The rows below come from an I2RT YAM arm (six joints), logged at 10 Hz.
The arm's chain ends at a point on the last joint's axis. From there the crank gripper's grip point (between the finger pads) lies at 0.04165 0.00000 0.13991 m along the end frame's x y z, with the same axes.
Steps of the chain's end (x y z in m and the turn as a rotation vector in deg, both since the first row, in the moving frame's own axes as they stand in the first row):
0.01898 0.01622 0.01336 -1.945 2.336 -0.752
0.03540 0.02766 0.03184 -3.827 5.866 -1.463
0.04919 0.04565 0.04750 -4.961 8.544 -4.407
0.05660 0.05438 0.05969 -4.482 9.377 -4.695
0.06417 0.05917 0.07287 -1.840 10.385 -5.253
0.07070 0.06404 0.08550 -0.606 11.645 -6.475
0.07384 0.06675 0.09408 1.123 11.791 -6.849
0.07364 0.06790 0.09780 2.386 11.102 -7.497
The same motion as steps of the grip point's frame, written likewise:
0.02467 0.02035 0.01148 -1.945 2.336 -0.752
0.04957 0.03560 0.02658 -3.827 5.866 -1.463
0.06981 0.05344 0.03939 -4.961 8.544 -4.407
0.07910 0.06066 0.05076 -4.482 9.377 -4.695
0.08870 0.05856 0.06307 -1.840 10.385 -5.253
0.09784 0.05920 0.07425 -0.606 11.645 -6.475
0.10102 0.05747 0.08257 1.123 11.791 -6.849
0.09898 0.05513 0.08696 2.386 11.102 -7.497

